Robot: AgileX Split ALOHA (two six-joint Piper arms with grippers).
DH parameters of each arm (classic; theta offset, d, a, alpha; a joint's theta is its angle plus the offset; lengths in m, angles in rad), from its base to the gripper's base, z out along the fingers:
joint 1: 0 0.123 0 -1.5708
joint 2: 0.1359 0 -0.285 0
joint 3: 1.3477 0 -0.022 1.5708
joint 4: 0 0.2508 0 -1.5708
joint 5: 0 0 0.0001 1.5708
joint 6: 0 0.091 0 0
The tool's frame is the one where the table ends.
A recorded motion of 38 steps. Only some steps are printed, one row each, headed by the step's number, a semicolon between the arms.
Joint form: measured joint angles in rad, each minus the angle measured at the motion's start. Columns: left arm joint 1, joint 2, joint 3, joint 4, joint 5, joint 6; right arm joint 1, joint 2, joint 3, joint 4, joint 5, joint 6.
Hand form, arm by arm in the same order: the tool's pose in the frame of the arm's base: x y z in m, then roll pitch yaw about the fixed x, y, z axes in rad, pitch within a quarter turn. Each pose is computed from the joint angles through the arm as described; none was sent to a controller.
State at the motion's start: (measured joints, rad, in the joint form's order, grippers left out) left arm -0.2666 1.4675 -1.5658 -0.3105 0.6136 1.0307; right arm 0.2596 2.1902 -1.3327 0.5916 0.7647 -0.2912
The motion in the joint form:
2: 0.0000 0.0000 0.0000 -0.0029 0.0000 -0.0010; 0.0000 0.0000 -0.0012 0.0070 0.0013 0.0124
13: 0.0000 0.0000 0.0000 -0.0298 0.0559 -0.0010; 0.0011 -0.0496 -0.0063 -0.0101 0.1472 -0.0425
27: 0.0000 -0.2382 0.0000 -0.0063 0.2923 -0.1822; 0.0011 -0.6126 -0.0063 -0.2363 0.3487 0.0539
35: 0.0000 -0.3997 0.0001 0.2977 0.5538 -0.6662; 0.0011 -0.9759 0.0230 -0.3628 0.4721 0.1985
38: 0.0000 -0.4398 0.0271 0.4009 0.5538 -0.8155; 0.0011 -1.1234 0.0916 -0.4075 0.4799 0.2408
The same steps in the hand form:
2: 0.3179 -0.1036 0.4404 2.1519 0.7869 1.5457; 0.3791 0.1375 0.0888 2.7247 0.0592 -3.0461
13: 0.3149 -0.1056 0.4365 2.2331 0.7957 1.5809; 0.3679 0.1391 0.1103 2.6914 0.0117 -2.9249
27: 0.2261 -0.0849 0.4861 2.3246 0.8951 1.6616; 0.3017 0.1099 0.3073 2.8497 0.3545 -2.8050
35: 0.1643 -0.0460 0.4957 2.6595 0.9013 2.2724; 0.2121 0.0768 0.3913 2.9350 0.5283 -2.8622
38: 0.1548 -0.0344 0.4953 2.7013 0.9368 2.4443; 0.1737 0.0627 0.4006 2.9612 0.5913 -2.8918

